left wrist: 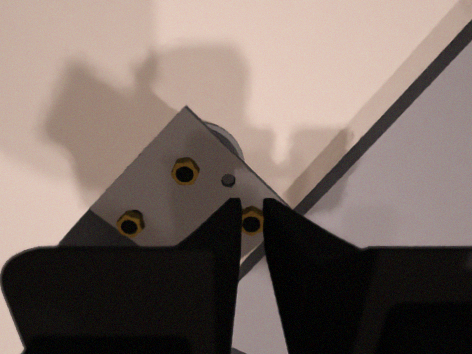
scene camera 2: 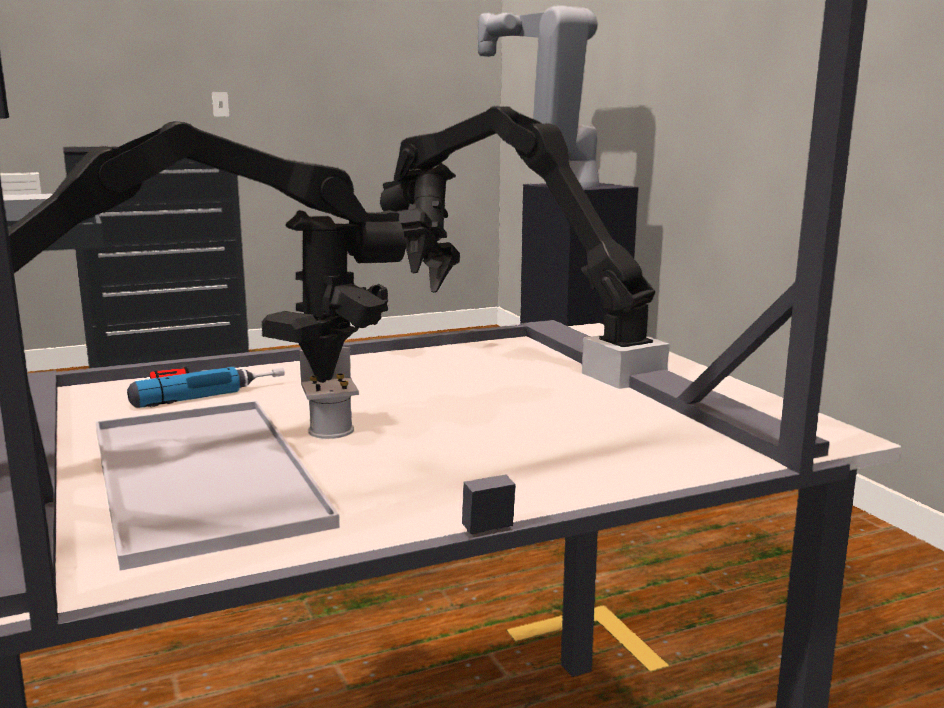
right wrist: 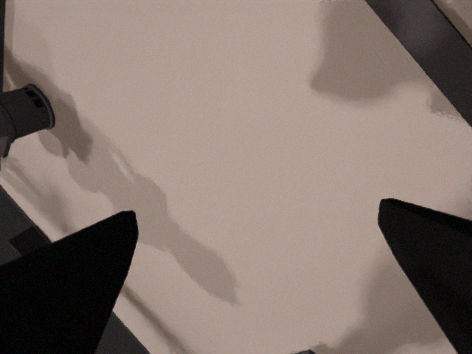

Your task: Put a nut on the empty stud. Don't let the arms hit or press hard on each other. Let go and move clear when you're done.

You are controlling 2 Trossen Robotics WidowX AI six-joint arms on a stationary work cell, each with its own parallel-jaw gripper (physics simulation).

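Places are measured from the left arm's base along level axes (x right, y ahead, z up), in centimetres.
Where they show: left gripper, between the fingertips: (left wrist: 251, 209) (scene camera 2: 324, 380); right gripper, between the fingertips: (scene camera 2: 424, 282) (right wrist: 257, 216); right arm's base, origin of its link: (scene camera 2: 625, 340).
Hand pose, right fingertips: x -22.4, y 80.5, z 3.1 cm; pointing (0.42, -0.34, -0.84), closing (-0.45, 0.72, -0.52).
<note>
After its pixels a point has its place.
A grey plate (scene camera 2: 332, 394) @(z -3.8, x 6.5, y 47.5 cm) (left wrist: 150, 187) @(z -3.6, x 3.8, y 50.8 cm) stands on a round pedestal (scene camera 2: 330, 417). In the left wrist view, one brass nut (left wrist: 185, 172) @(z -2.6, x 5.5, y 49.8 cm) and another brass nut (left wrist: 130, 224) @(z -2.6, x 2.3, y 50.9 cm) sit on it. A small grey peg (left wrist: 228, 180) @(z -3.8, x 5.5, y 47.9 cm) stands bare near the plate's edge. My left gripper (scene camera 2: 325, 378) @(z -2.0, x 5.5, y 46.9 cm) (left wrist: 251, 209) @(z -2.0, x 5.5, y 46.9 cm) points down at the plate, shut on a third brass nut (left wrist: 251, 223) @(z -1.4, x 5.2, y 46.8 cm), which appears over the plate's corner part. What lies under this nut is hidden; I cannot tell its exact height. My right gripper (scene camera 2: 425, 280) @(z 3.1, x -22.4, y 80.5 cm) (right wrist: 257, 216) @(z 3.1, x -22.4, y 80.5 cm) is open and empty, high above the table's back part.
A grey tray (scene camera 2: 213, 472) @(z -9.8, x 9.1, y 29.9 cm) (left wrist: 415, 150) @(z -9.8, x 11.3, y 35.9 cm) lies beside the pedestal. A blue power driver (scene camera 2: 198, 384) @(z -7.5, x -19.7, y 38.1 cm) lies behind the tray. A black block (scene camera 2: 488, 504) @(z -6.5, x 41.3, y 47.8 cm) stands at the front edge. The right gripper hangs behind the left arm's wrist in the scene view; their gap in depth is unclear.
</note>
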